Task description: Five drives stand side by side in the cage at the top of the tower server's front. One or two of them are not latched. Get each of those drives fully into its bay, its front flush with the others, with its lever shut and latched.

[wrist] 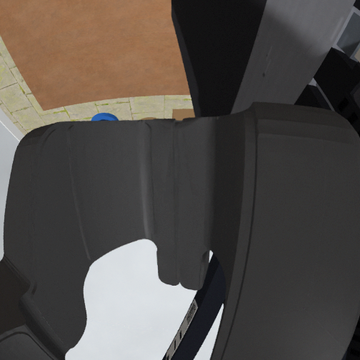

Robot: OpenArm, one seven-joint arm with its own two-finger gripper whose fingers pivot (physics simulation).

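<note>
My gripper (189, 205) is shut, its two fingertips together and with no thing between them. The tower server (287, 55) fills the upper right of the wrist view, with a grey face and a black side. Below and just right of the fingertips, a dark drive part (204, 295) with a light, slotted strip along its edge shows through the opening in the gripper's body. It runs slanting down to the lower edge of the view. The rest of this drive, the other drives' fronts and the state of their levers are hidden behind the gripper or cannot be made out.
Black structures with openings (345, 95) show at the right edge. Beyond the gripper at the upper left are a brown surface (110, 50), pale tiles (145, 106), part of a blue round thing (105, 117) and part of a tan box (183, 114).
</note>
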